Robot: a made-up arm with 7 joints. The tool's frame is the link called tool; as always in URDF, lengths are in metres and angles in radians. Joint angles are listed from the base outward. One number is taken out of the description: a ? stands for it. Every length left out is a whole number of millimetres.
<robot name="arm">
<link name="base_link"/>
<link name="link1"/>
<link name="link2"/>
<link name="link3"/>
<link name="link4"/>
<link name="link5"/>
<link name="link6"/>
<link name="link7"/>
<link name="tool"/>
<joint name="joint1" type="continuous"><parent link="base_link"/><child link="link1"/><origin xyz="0 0 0.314" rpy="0 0 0"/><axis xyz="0 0 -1"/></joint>
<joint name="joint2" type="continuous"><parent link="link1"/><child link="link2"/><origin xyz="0 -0.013 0" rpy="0 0 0"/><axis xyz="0 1 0"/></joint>
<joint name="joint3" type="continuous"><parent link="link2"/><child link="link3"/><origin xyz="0 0 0.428" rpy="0 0 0"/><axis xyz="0 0 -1"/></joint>
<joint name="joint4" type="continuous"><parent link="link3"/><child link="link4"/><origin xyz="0 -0.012 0" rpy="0 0 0"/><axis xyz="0 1 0"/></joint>
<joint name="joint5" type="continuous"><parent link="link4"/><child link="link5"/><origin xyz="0 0 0.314" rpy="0 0 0"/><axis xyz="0 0 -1"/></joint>
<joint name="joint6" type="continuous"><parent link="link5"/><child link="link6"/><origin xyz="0 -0.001 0" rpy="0 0 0"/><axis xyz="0 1 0"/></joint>
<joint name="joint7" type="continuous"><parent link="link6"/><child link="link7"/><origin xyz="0 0 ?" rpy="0 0 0"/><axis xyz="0 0 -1"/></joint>
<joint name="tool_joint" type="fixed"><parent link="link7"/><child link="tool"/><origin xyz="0 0 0" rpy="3.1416 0 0"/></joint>
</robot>
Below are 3 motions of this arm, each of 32 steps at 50 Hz.
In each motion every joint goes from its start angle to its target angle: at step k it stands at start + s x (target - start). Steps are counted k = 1, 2, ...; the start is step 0. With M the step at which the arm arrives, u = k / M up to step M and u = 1 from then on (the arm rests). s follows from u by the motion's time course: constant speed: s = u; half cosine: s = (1 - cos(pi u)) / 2; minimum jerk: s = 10 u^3 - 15 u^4 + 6 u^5.
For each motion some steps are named. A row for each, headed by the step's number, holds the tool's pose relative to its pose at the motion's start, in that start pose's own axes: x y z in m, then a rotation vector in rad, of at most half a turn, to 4 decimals.
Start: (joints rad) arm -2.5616 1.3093 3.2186 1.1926 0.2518 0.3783 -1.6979
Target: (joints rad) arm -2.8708 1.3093 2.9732 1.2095 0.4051 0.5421 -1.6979
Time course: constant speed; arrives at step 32
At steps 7, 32:
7: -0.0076 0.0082 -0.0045 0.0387 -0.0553 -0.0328
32: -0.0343 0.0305 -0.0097 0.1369 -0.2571 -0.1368

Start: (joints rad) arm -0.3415 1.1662 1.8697 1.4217 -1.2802 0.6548 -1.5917
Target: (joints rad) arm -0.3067 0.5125 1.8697 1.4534 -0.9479 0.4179 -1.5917
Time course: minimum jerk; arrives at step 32
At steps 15, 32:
15: -0.0983 -0.1146 0.0347 -0.1087 0.0281 -0.1685
32: -0.2626 -0.2101 0.0726 -0.2210 0.0821 -0.3760

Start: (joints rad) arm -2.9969 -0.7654 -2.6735 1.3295 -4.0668 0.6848 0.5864
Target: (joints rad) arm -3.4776 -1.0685 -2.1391 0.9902 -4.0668 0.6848 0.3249
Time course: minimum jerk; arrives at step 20
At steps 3, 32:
3: 0.0010 0.0053 0.0007 0.0060 -0.0102 0.0005
32: 0.0739 0.2425 0.1312 0.3970 -0.4567 -0.0156

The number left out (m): 0.11
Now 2 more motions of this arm.
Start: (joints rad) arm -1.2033 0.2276 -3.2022 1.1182 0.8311 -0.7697 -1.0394
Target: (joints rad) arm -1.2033 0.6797 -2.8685 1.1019 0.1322 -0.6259 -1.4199
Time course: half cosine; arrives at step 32
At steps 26, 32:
26: -0.3167 -0.0523 0.1336 0.1407 0.6939 -0.4337
32: -0.3421 -0.0612 0.1536 0.1260 0.7638 -0.4803

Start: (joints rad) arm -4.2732 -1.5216 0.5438 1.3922 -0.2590 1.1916 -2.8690
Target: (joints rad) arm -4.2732 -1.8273 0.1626 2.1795 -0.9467 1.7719 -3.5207
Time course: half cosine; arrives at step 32
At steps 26, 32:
26: -0.2510 0.1434 0.0044 0.6576 1.1295 -0.5253
32: -0.2744 0.1498 0.0112 0.6676 1.2517 -0.5536

